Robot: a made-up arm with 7 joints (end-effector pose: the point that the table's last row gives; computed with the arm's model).
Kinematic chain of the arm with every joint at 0, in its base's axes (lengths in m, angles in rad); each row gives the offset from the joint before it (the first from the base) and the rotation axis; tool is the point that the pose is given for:
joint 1: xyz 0 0 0.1 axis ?
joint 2: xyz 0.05 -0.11 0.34 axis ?
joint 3: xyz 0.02 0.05 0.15 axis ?
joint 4: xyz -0.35 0 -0.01 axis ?
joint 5: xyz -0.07 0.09 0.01 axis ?
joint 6: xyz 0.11 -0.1 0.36 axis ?
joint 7: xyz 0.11 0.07 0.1 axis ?
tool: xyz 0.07 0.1 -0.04
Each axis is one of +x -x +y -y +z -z.
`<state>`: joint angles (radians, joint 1 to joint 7).
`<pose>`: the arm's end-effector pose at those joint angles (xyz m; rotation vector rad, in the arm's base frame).
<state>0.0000 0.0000 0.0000 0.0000 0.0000 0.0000 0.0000</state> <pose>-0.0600 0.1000 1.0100 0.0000 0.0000 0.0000</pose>
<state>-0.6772 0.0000 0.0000 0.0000 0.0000 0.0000 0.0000</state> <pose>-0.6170 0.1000 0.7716 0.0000 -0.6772 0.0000</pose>
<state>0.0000 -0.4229 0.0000 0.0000 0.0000 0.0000 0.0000</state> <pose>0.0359 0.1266 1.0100 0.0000 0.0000 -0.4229</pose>
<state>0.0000 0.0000 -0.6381 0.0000 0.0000 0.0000 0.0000</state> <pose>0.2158 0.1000 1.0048 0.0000 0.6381 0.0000</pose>
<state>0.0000 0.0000 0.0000 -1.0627 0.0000 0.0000 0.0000</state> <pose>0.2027 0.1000 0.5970 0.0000 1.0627 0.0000</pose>
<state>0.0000 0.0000 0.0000 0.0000 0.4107 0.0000 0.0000</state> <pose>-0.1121 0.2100 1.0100 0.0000 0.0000 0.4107</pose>
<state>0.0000 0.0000 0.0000 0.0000 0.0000 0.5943 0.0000</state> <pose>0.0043 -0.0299 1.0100 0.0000 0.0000 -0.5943</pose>
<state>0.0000 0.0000 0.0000 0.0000 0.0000 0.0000 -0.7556</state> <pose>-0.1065 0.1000 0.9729 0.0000 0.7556 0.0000</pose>
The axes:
joint 1: +y
joint 2: +z
joint 3: -y
joint 4: -y
joint 5: +z
joint 6: -z
joint 7: -y

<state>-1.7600 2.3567 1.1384 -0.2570 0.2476 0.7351 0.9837</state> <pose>-0.7434 -0.4290 0.1393 0.3519 -1.6480 2.5459</pose>
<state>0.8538 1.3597 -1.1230 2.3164 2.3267 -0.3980 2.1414</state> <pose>0.4076 -0.7968 0.8232 -1.6698 0.2903 -0.9593</pose>
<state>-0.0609 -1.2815 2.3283 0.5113 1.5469 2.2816 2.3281</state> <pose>0.3339 0.0748 -0.0973 0.4799 0.8922 -0.3951</pose>
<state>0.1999 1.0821 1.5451 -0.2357 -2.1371 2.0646 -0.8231</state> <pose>-0.3115 -0.4613 -0.0093 -1.4153 -1.2779 1.8083</pose>
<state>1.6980 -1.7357 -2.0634 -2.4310 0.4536 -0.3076 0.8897</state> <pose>0.7193 0.1582 -0.4442 -1.1198 -0.0223 1.4602</pose>
